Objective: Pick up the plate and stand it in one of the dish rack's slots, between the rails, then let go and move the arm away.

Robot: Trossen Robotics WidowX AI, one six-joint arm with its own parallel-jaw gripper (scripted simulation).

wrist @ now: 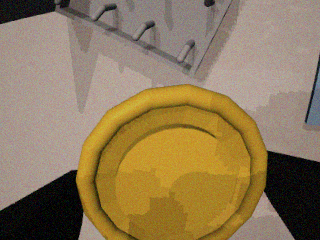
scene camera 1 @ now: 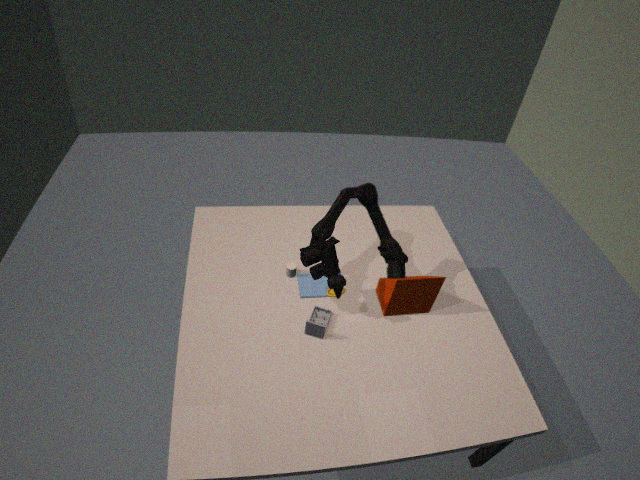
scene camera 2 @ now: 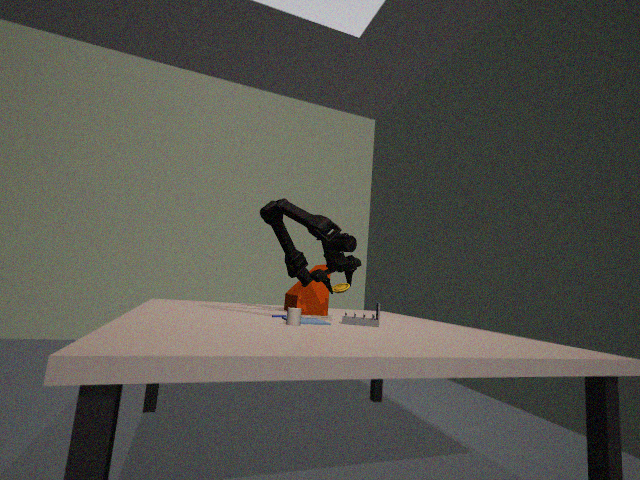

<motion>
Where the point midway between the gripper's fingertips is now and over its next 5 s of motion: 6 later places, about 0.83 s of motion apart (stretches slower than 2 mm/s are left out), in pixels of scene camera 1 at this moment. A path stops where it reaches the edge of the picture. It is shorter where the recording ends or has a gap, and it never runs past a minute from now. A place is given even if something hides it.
My gripper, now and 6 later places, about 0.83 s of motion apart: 336,293; 335,304; 330,305; 325,300; 323,305; 321,311; 322,293
</motion>
